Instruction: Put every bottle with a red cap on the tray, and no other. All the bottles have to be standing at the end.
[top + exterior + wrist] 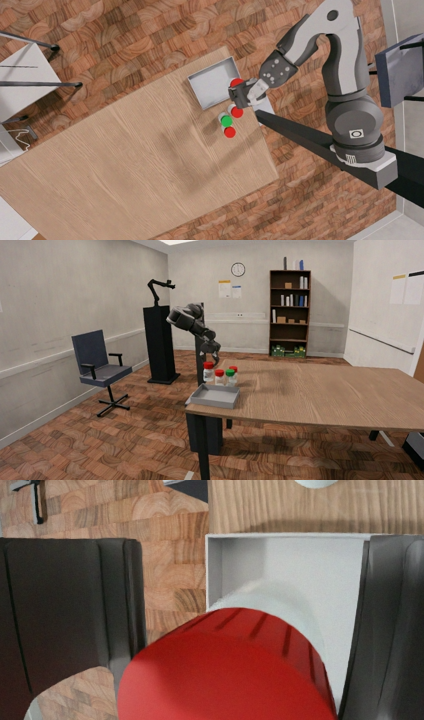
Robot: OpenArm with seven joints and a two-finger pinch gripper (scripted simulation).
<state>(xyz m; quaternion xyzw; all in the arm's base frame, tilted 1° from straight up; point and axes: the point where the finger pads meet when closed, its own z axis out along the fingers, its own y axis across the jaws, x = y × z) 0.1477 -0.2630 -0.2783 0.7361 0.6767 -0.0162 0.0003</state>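
My gripper is now 50 mm short of the grey tray, 60 mm to the left of it and 170 mm above it. Also, from my hand: green-capped bottle: 100 mm ahead, 120 mm to the left, 140 mm below.
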